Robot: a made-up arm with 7 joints. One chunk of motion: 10 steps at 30 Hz.
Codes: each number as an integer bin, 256 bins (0 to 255) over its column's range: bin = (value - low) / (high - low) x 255, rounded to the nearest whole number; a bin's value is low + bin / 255 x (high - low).
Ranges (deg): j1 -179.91..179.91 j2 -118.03..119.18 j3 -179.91..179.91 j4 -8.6..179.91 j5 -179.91..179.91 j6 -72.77..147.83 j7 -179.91..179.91
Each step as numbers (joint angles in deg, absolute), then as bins.
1 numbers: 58.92 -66.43 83.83 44.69 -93.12 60.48 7.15
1 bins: 169 55 187 72 62 154 133
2 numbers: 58.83 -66.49 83.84 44.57 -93.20 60.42 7.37
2 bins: 169 55 187 72 61 154 133
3 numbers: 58.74 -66.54 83.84 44.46 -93.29 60.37 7.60
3 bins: 169 55 187 72 61 154 133
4 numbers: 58.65 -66.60 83.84 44.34 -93.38 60.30 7.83
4 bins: 169 55 187 72 61 154 133
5 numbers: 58.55 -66.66 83.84 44.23 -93.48 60.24 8.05
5 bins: 169 55 187 71 61 154 133
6 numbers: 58.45 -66.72 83.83 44.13 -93.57 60.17 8.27
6 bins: 169 55 187 71 61 154 133
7 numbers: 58.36 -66.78 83.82 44.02 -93.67 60.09 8.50
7 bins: 169 55 187 71 61 154 134
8 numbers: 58.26 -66.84 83.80 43.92 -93.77 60.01 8.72
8 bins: 169 55 187 71 61 153 134
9 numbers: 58.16 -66.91 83.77 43.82 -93.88 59.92 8.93
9 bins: 169 55 187 71 61 153 134
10 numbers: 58.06 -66.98 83.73 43.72 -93.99 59.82 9.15
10 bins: 169 55 187 71 61 153 134
